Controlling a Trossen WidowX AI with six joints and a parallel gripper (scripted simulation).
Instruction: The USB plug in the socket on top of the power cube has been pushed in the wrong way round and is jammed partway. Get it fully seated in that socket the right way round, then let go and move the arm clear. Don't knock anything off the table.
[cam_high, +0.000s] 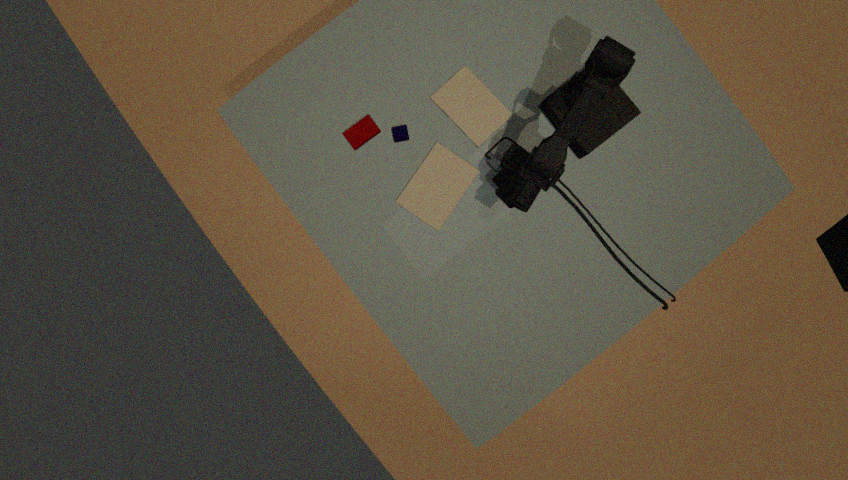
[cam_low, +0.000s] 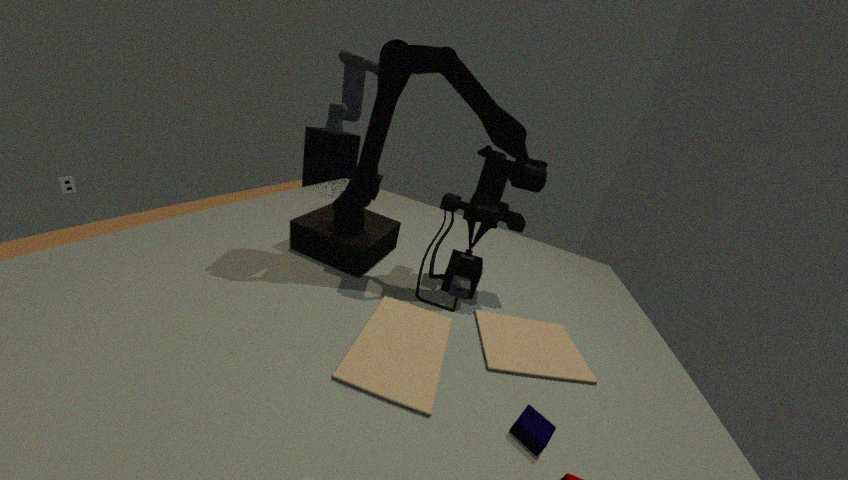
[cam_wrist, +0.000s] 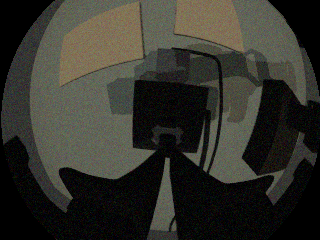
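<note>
The USB plug lies 2 cm below my gripper tip. The rest, counted from my gripper tip: blue block (20 cm ahead, 31 cm to the right, 9 cm below); red block (29 cm ahead, 37 cm to the right, 10 cm below).
</note>
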